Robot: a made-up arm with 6 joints. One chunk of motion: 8 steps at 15 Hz.
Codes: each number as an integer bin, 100 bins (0 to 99) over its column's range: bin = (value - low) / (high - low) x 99, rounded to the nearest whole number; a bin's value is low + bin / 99 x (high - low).
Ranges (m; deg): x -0.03..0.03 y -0.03..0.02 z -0.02..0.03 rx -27..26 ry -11..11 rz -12..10
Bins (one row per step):
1: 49 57 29 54 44 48
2: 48 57 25 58 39 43
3: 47 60 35 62 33 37
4: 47 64 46 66 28 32
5: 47 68 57 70 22 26
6: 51 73 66 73 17 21
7: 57 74 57 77 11 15
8: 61 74 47 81 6 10
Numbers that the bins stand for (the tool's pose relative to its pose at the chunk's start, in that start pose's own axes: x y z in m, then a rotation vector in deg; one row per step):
1: -0.0003 -0.0012 -0.0054 1.91 -1.22 -1.33
2: -0.0009 -0.0012 -0.0074 4.05 -2.33 -2.44
3: -0.0015 0.0003 -0.0023 6.19 -3.67 -3.78
4: -0.0015 0.0023 0.0032 8.33 -4.78 -4.89
5: -0.0015 0.0043 0.0088 10.47 -6.11 -6.22
6: 0.0009 0.0069 0.0133 12.08 -7.22 -7.33
7: 0.0045 0.0074 0.0088 14.22 -8.56 -8.67
8: 0.0070 0.0074 0.0037 16.36 -9.67 -9.78

